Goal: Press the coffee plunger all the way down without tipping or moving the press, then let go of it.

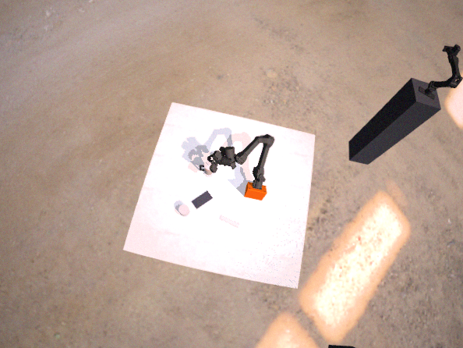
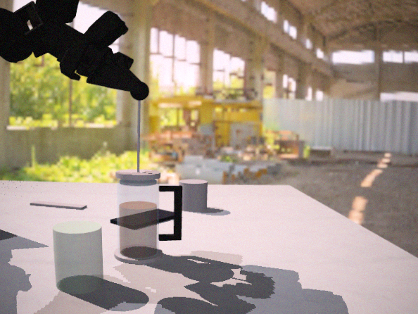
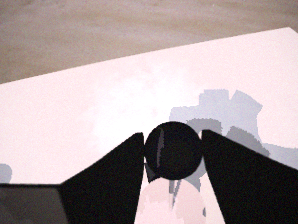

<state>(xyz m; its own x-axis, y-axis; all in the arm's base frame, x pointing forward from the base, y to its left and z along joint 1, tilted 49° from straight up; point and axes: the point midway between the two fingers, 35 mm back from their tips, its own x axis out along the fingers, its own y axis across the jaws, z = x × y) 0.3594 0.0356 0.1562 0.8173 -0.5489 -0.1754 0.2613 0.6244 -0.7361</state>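
Right now the coffee press is 13 cm below my gripper tip and 1 cm ahead of it. Also, from my gripper tip: grey cylinder: 35 cm to the left, 23 cm below, 11 cm ahead.
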